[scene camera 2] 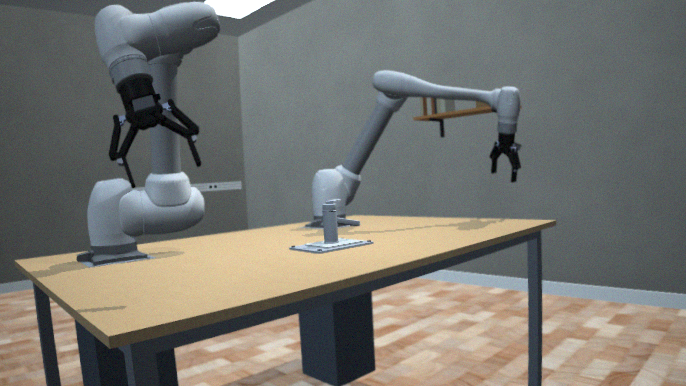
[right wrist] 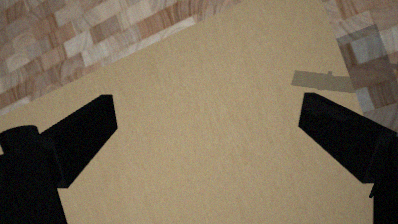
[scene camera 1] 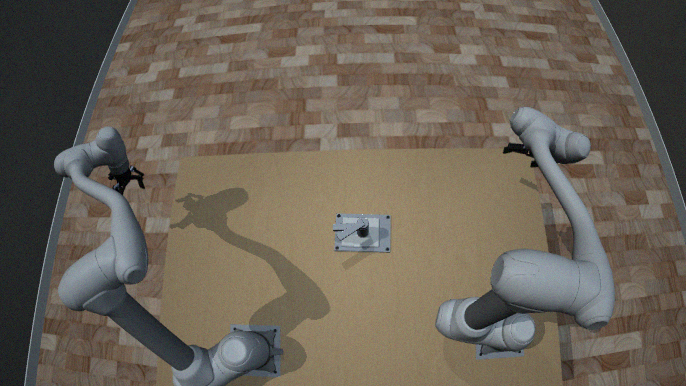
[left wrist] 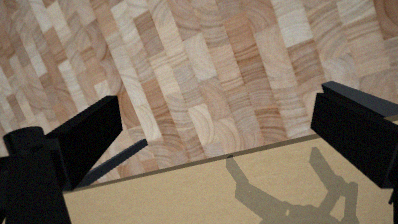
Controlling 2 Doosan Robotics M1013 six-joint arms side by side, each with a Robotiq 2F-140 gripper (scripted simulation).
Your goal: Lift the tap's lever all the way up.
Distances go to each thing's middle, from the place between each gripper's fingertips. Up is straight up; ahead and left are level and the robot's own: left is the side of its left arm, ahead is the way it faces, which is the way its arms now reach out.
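Labels:
The grey tap point(scene camera 1: 361, 238) is 160 mm below my right hand point(scene camera 2: 166, 175), 700 mm to the left of it and 200 mm behind it. Counted from that same right hand, the base plate point(scene camera 1: 384, 220) is 260 mm below, 680 mm to the left and 190 mm behind. As for my left gripper point(scene camera 2: 503, 177), it is 9 cm above the grey tap, 101 cm to the left of it and 17 cm past it, and the base plate is 19 cm below my left hand, 16 cm behind it and 104 cm to the right of it. Going by its middle, the grey tap is nearer to my right hand than to my left gripper.

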